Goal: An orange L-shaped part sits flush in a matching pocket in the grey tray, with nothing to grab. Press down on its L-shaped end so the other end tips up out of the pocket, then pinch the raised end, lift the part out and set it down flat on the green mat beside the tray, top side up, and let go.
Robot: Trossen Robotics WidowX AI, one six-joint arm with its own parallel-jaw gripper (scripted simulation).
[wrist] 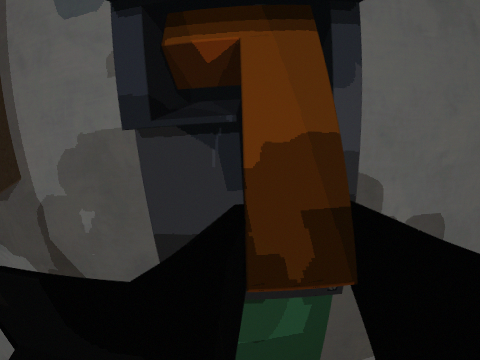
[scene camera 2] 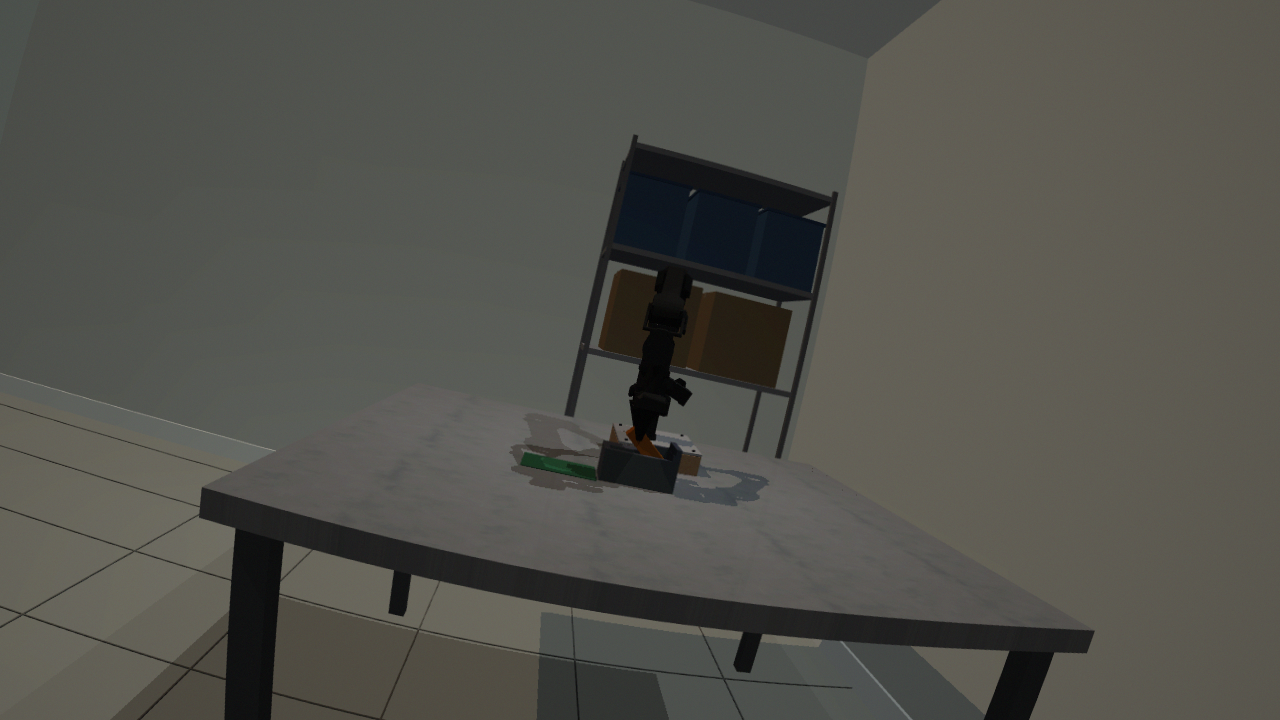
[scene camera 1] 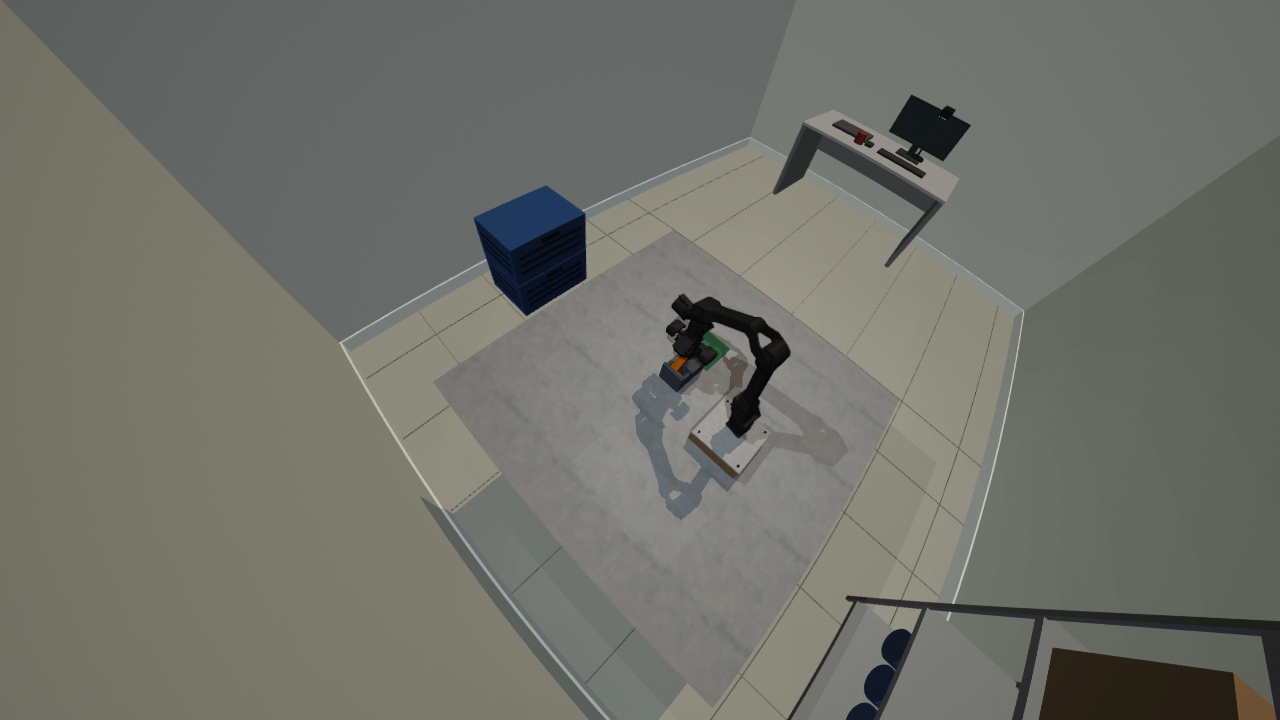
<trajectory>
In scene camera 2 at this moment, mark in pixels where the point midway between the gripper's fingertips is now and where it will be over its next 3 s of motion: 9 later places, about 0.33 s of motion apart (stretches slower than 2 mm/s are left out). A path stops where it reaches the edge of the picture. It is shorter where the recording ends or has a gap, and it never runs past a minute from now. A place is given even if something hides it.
My gripper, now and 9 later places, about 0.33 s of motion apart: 637, 439; 639, 431; 641, 423; 643, 416; 644, 408; 640, 406; 622, 401; 599, 397; 575, 392; 563, 390
</trajectory>
